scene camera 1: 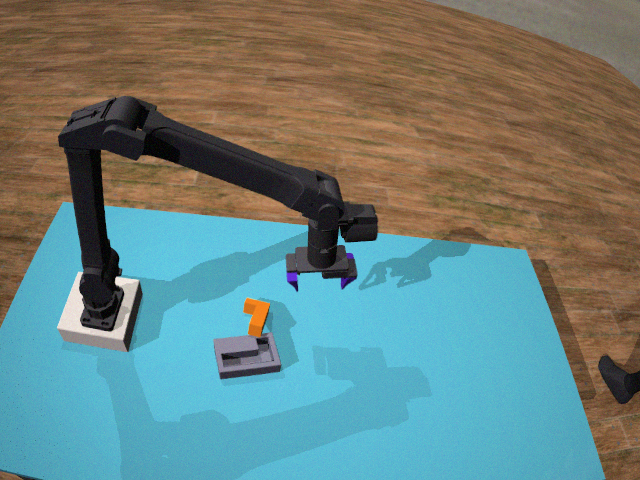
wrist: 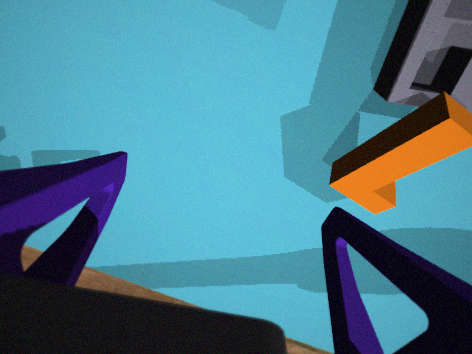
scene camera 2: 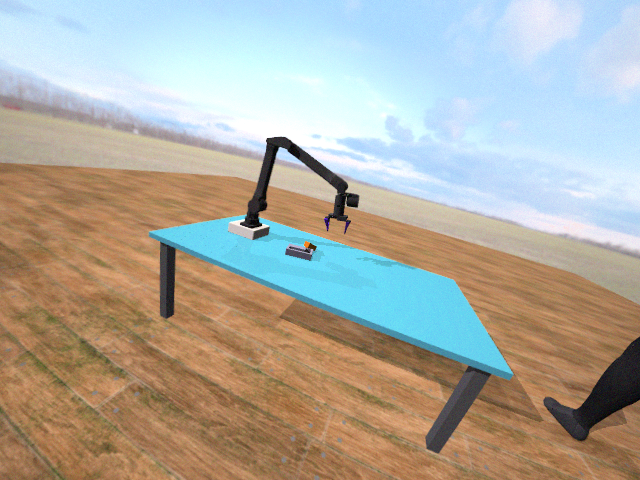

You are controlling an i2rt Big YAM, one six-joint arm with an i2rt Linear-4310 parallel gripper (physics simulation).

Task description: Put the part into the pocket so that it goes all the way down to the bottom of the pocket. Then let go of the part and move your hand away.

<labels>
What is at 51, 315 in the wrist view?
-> My gripper.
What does my gripper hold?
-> Nothing.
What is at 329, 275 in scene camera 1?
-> My gripper.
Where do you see a grey pocket block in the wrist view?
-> At 421, 63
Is my gripper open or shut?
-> Open.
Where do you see an orange L-shaped part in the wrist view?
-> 367, 174
</labels>
